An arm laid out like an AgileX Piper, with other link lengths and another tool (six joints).
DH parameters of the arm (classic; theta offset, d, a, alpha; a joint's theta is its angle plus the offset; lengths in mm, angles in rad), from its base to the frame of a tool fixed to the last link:
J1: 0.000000 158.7 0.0 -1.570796
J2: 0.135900 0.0 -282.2 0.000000
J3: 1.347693 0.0 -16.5 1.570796
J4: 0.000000 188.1 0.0 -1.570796
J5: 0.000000 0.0 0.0 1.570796
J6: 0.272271 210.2 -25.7 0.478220
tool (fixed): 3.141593 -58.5 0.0 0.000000
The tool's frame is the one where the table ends.
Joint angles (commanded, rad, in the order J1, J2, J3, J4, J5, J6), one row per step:
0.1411, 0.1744, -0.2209, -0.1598, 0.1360, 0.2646
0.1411, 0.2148, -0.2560, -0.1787, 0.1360, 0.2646
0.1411, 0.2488, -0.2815, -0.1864, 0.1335, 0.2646
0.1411, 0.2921, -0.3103, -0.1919, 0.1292, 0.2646
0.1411, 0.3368, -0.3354, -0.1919, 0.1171, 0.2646
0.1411, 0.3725, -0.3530, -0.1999, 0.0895, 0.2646
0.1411, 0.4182, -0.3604, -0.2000, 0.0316, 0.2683
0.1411, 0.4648, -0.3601, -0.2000, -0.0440, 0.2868
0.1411, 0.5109, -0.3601, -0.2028, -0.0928, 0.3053
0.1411, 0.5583, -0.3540, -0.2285, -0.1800, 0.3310
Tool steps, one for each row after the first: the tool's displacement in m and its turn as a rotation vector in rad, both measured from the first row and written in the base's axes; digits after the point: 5 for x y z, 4 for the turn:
0.00405, 0.00081, 0.00874, -0.0193, 0.0026, -0.0025
0.00797, 0.00153, 0.01506, -0.0278, 0.0075, -0.0029
0.01358, 0.00253, 0.02190, -0.0347, 0.0169, -0.0026
0.01982, 0.00380, 0.02838, -0.0361, 0.0245, -0.0002
0.02461, 0.00549, 0.03521, -0.0432, 0.0143, 0.0042
0.03106, 0.00814, 0.04215, -0.0377, -0.0038, 0.0153
0.03754, 0.01084, 0.04894, -0.0158, -0.0286, 0.0301
0.04508, 0.01294, 0.05133, 0.0005, -0.0281, 0.0402
0.05112, 0.01719, 0.05657, 0.0063, -0.0586, 0.0621

